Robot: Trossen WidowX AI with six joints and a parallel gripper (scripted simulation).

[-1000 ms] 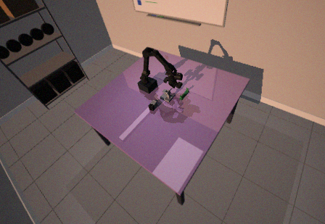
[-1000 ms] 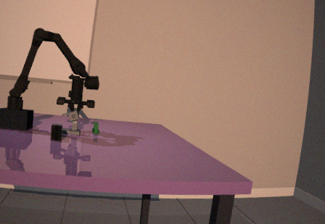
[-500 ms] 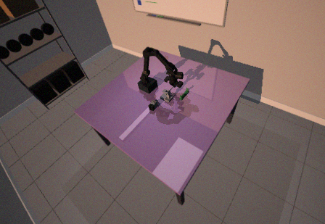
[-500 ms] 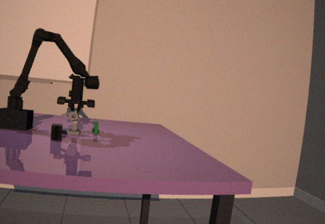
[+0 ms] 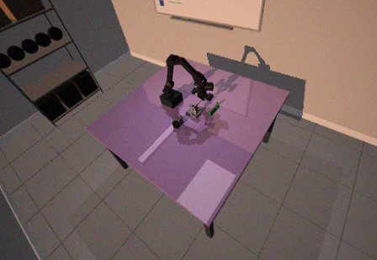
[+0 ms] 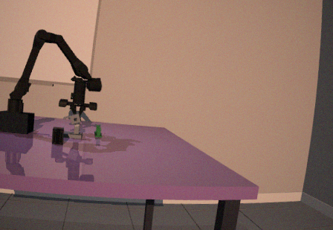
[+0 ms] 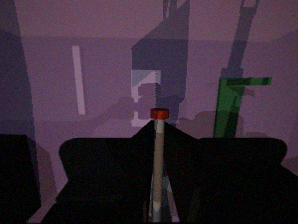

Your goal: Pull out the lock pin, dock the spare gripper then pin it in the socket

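Right now the green rest is 11 cm ahead of my gripper tip, 3 cm below it and 2 cm to the right of it. From my gripper tip the other things lie so: spare gripper (28 cm to the right, 7 cm behind, 3 cm below); grey mount (13 cm to the right, 1 cm behind).
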